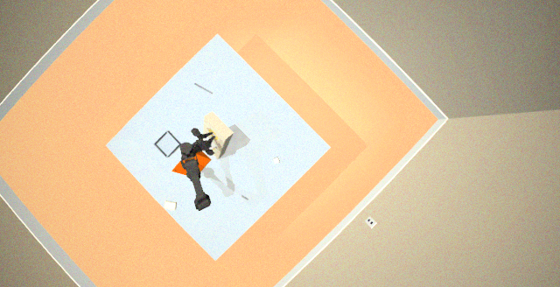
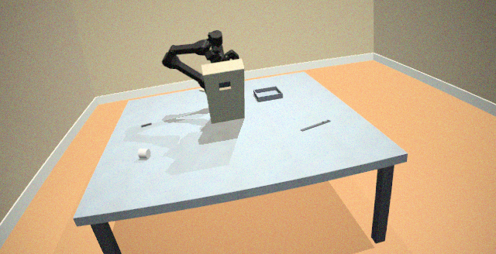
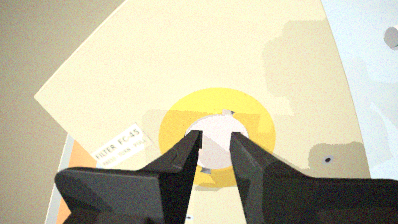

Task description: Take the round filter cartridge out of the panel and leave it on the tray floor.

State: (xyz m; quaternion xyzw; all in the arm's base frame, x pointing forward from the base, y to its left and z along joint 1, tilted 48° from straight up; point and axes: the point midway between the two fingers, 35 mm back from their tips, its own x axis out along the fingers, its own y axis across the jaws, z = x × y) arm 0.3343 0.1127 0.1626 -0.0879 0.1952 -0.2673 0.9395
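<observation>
Now: the round white filter cartridge 10 mm ahead of my gripper tip and 10 mm below it. Also, from my gripper tip: short dark strip 320 mm behind, 410 mm to the right, 280 mm below; then tray 360 mm behind, 330 mm to the left, 270 mm below.
</observation>
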